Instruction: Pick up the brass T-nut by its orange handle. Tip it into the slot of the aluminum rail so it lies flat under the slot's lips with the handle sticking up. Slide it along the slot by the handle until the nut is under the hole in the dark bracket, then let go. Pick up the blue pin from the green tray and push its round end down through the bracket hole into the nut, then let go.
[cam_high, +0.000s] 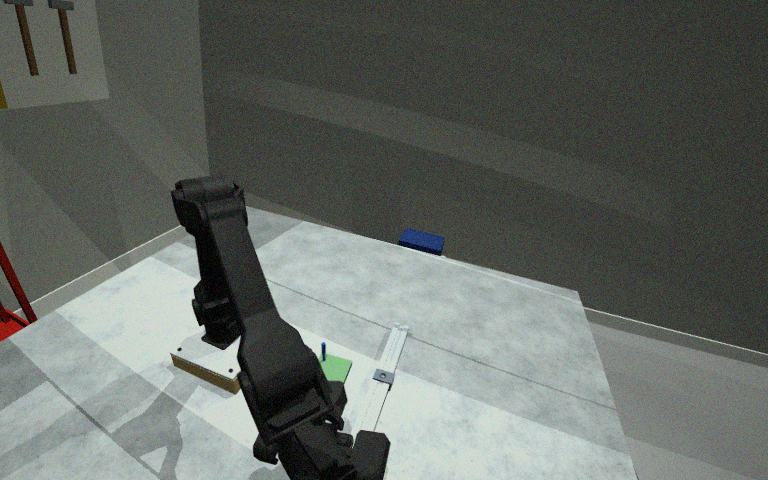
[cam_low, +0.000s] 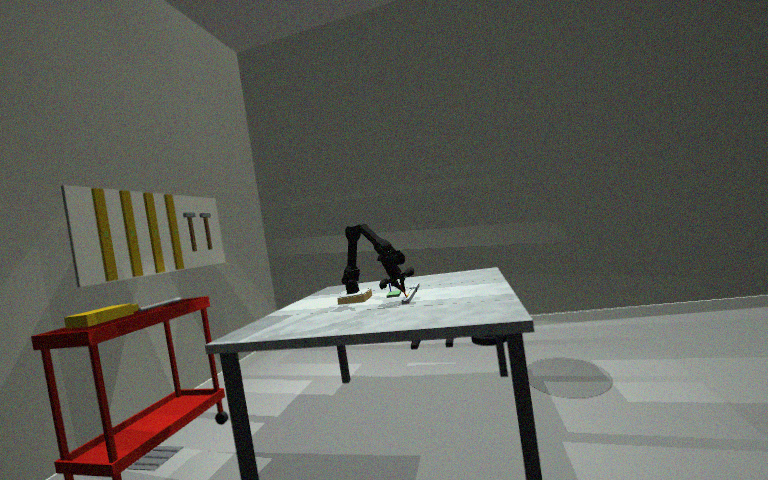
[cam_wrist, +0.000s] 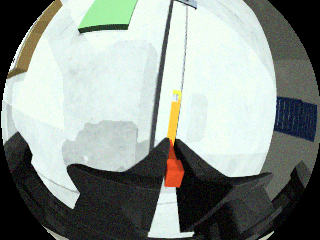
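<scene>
Now: gripper tip 2 cm to the right of the brass T-nut. Round my gripper tip: aluminum rail (19 cm to the left, 3 cm below); blue pin (14 cm behind, 20 cm to the left, 2 cm below); green tray (12 cm behind, 19 cm to the left, 4 cm below).
</scene>
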